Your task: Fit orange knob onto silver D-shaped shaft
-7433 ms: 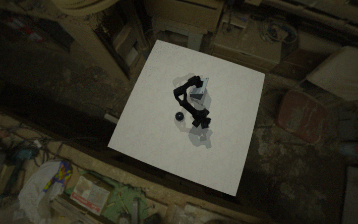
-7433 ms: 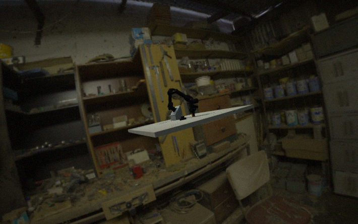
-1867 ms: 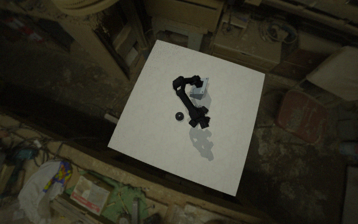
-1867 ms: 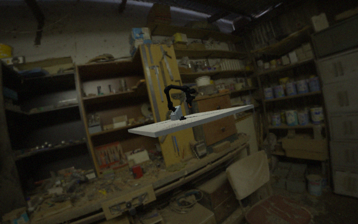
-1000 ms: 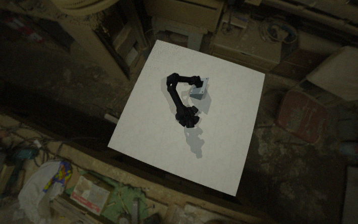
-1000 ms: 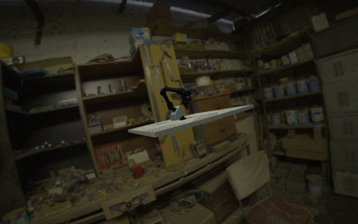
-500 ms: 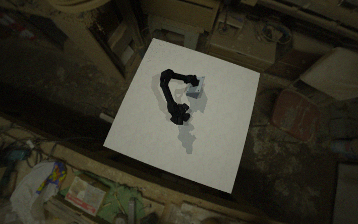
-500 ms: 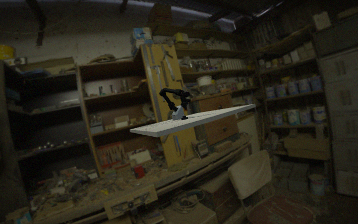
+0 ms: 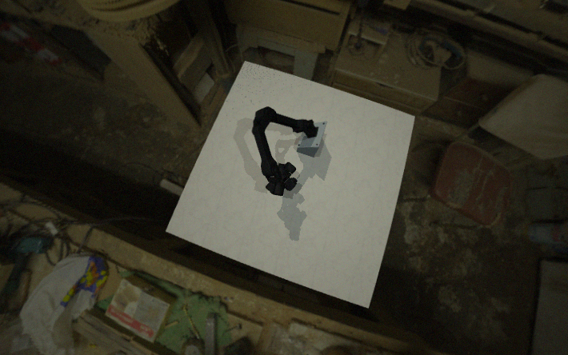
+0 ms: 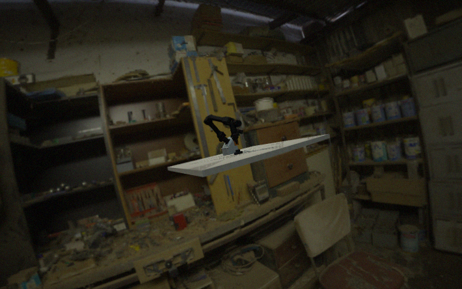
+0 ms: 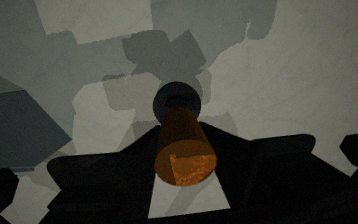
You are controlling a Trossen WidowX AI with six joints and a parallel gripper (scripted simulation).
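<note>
Now: the orange knob 30 mm above my gripper tip. Round my gripper tip: round dark pedestal 60 mm below.
</note>
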